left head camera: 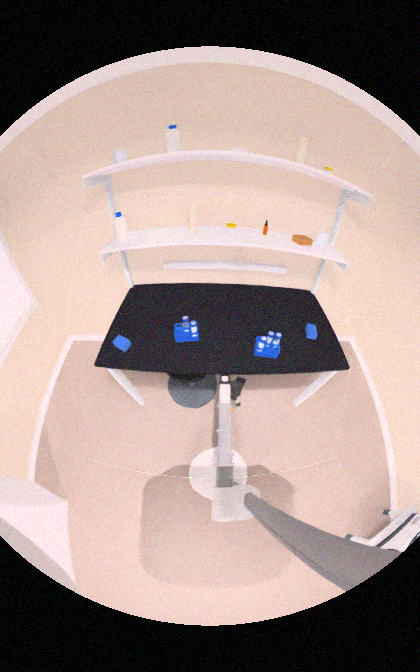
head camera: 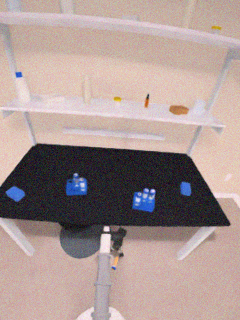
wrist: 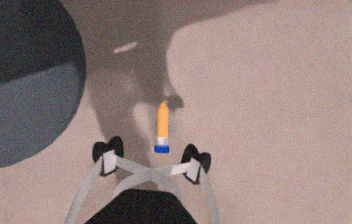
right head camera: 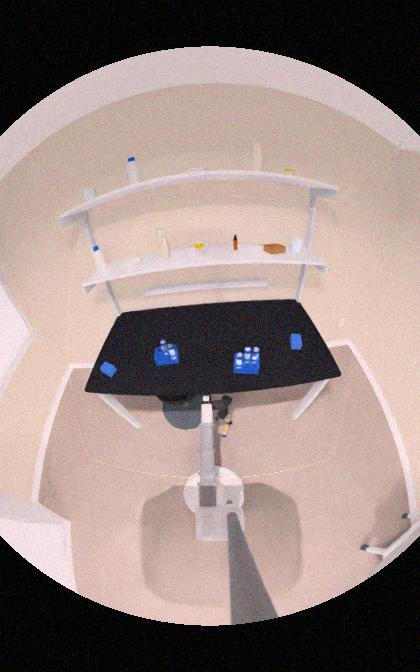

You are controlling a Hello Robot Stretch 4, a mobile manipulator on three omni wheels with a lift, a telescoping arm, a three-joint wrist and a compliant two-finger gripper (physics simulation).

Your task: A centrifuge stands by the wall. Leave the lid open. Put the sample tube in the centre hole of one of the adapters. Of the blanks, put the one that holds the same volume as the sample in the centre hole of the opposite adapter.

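Observation:
A tube with orange contents and a blue cap lies on the floor in front of the table; its cap end points toward my gripper in the wrist view. My gripper is open and empty, above the floor, with the tube just beyond the fingertips. On the black table, a left blue rack and a right blue rack hold small capped tubes; their volumes are too small to read. No centrifuge or adapter shows in these views.
A dark round base stands left of my gripper, partly under the table. Blue blocks lie near the table's ends. Shelves hang behind. White legs with dark feet stand at the far lower right.

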